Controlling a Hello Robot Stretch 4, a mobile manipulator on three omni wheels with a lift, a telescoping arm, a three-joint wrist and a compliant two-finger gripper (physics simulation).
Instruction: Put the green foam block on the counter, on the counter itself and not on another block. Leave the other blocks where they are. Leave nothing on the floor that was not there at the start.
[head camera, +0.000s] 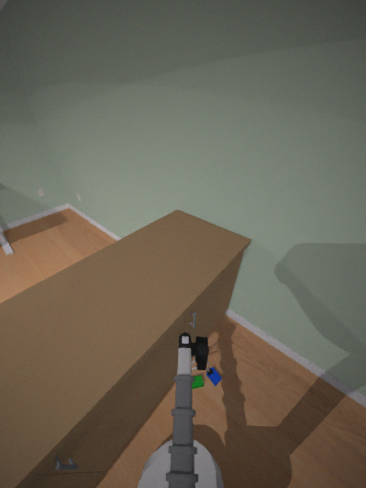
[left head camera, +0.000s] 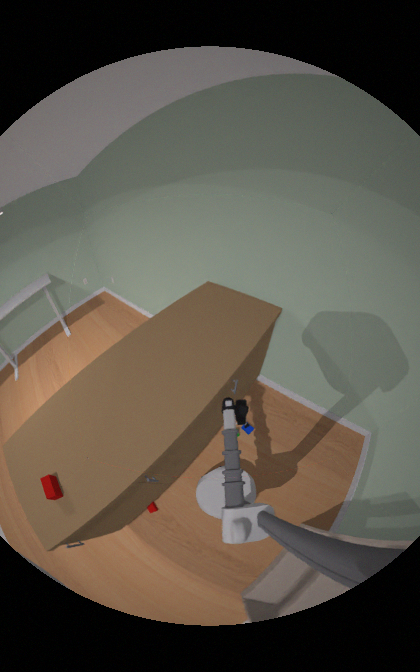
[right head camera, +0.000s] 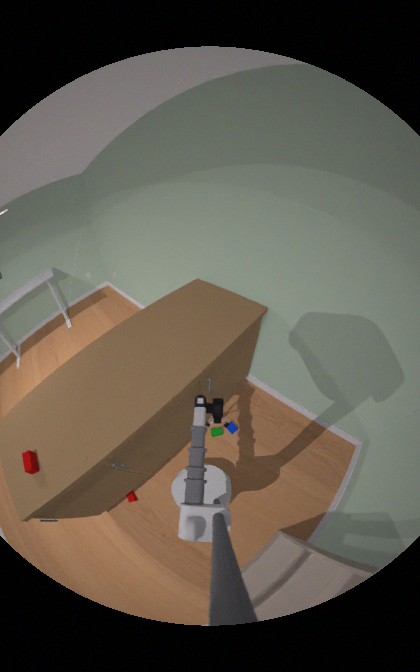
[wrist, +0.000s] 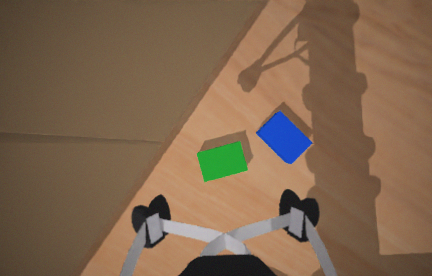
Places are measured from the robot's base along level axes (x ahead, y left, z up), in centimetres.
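Where they show: gripper, between the fingertips: (head camera: 198, 372) (wrist: 224, 208).
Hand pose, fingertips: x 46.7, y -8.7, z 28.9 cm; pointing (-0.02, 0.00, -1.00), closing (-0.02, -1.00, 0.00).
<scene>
Things, the pixels of their centre, and the offset from my fingertips.
- green foam block, middle of its body: (wrist: 222, 160) (head camera: 196, 382) dx +2.7, dy +0.0, dz -29.4 cm
- blue block, middle of its body: (wrist: 282, 137) (head camera: 213, 376) dx +6.6, dy -12.8, dz -29.4 cm
The green foam block (head camera: 198, 382) (left head camera: 238, 434) (right head camera: 216, 431) (wrist: 222, 161) lies on the wood floor near the foot of the brown counter (head camera: 150, 280) (left head camera: 150, 380) (right head camera: 135, 360) (wrist: 75, 75). The arm partly hides it in the head and left head views. A blue block (head camera: 214, 376) (left head camera: 247, 428) (right head camera: 232, 428) (wrist: 284, 137) lies beside it with a small gap, on the side away from the counter. My gripper (right head camera: 217, 424) (wrist: 224, 208) is open and empty above the floor. In the wrist view both blocks show above the fingertips in the picture.
A red block (left head camera: 51, 487) (right head camera: 30, 462) stands on the counter's far left part. Another red block (left head camera: 152, 507) (right head camera: 131, 496) lies on the floor by the counter's front. Handles (head camera: 193, 320) (left head camera: 235, 386) stick out from the counter front. A wall stands past the counter's right end.
</scene>
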